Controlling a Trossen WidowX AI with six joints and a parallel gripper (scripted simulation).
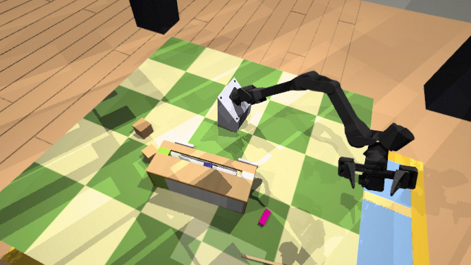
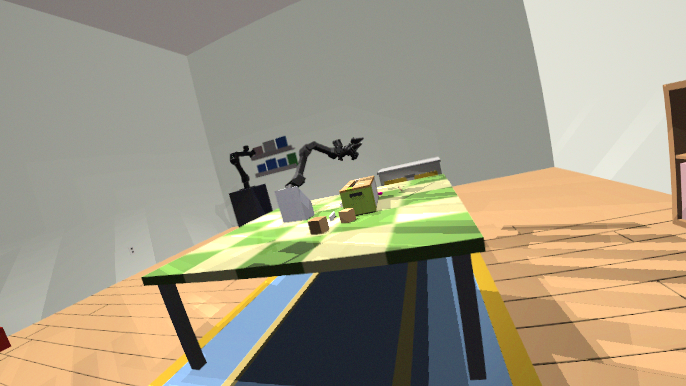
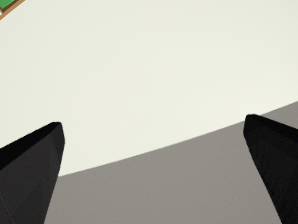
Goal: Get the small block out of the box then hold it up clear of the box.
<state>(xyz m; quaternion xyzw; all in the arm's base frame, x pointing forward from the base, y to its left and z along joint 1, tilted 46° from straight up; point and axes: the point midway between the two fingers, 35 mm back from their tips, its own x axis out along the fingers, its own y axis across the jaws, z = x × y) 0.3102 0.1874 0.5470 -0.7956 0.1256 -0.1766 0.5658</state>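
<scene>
My gripper tip is 50 cm to the left of the box, 29 cm above it and 2 cm past it. Round my gripper tip: blue block 49 cm to the right, 27 cm below, 1 cm behind; then thin tan stick 35 cm below, 19 cm ahead, 16 cm to the right.
</scene>
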